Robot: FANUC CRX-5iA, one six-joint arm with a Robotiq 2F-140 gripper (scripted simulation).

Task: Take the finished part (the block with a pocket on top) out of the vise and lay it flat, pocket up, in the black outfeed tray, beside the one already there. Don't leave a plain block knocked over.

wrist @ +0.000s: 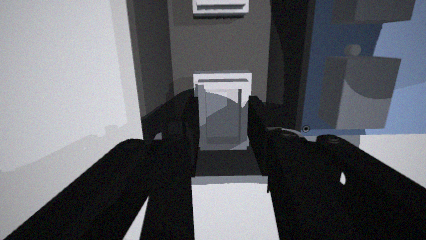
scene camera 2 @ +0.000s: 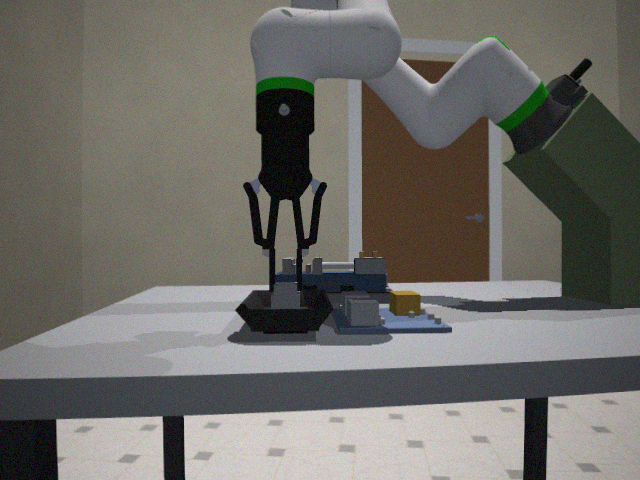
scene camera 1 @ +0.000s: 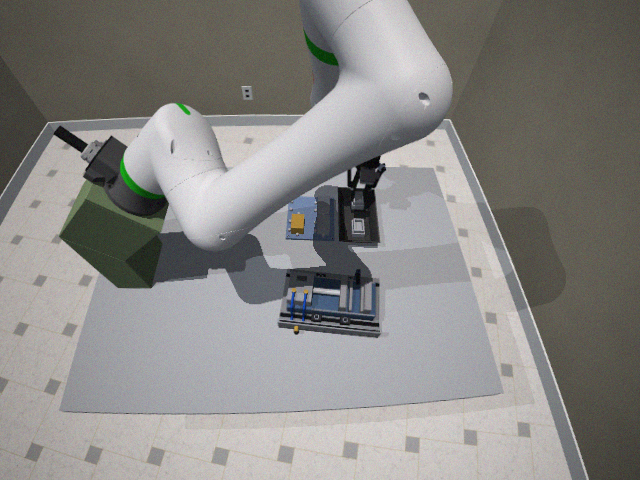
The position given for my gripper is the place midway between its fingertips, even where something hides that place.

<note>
In view: my gripper [scene camera 2: 286,290], a plain grey block [wrist: 356,93] and a blue fixture plate [scene camera 2: 394,324].
My gripper is seen too in the wrist view [wrist: 222,113]. The blue fixture plate shows as well in scene camera 1 [scene camera 1: 305,205].
</note>
